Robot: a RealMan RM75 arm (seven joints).
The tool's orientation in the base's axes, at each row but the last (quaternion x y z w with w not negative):
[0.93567 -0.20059 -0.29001 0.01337]
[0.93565 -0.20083 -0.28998 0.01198]
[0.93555 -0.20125 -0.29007 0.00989]
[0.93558 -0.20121 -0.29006 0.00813]
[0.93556 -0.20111 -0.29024 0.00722]
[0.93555 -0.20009 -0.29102 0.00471]
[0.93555 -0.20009 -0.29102 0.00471]
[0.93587 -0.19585 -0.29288 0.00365]
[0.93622 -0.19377 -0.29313 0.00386]
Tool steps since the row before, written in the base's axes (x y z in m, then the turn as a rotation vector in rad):
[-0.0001 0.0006 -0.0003 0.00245 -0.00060 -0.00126]
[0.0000 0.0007 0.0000 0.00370 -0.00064 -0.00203]
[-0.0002 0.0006 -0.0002 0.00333 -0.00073 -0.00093]
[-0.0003 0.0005 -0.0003 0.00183 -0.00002 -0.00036]
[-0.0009 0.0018 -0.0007 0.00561 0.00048 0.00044]
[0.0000 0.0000 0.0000 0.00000 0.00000 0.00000]
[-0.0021 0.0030 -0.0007 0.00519 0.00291 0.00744]
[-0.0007 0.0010 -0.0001 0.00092 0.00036 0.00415]
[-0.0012 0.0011 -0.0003 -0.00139 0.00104 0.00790]
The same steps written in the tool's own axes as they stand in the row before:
[-0.0001 -0.0006 0.0004 0.00275 -0.00053 -0.00035]
[-0.0003 -0.0006 0.0001 0.00412 -0.00106 -0.00040]
[-0.0003 -0.0005 0.0003 0.00328 -0.00069 -0.00112]
[-0.0003 -0.0004 0.0005 0.00158 -0.00071 -0.00070]
[-0.0010 -0.0014 0.0013 0.00379 -0.00247 -0.00338]
[0.0000 0.0000 0.0000 0.00000 0.00000 0.00000]
[-0.0023 -0.0021 0.0021 -0.00124 -0.00367 -0.00870]
[-0.0008 -0.0007 0.0006 -0.00171 -0.00016 -0.00390]
[-0.0011 -0.0006 0.0010 -0.00575 0.00049 -0.00567]

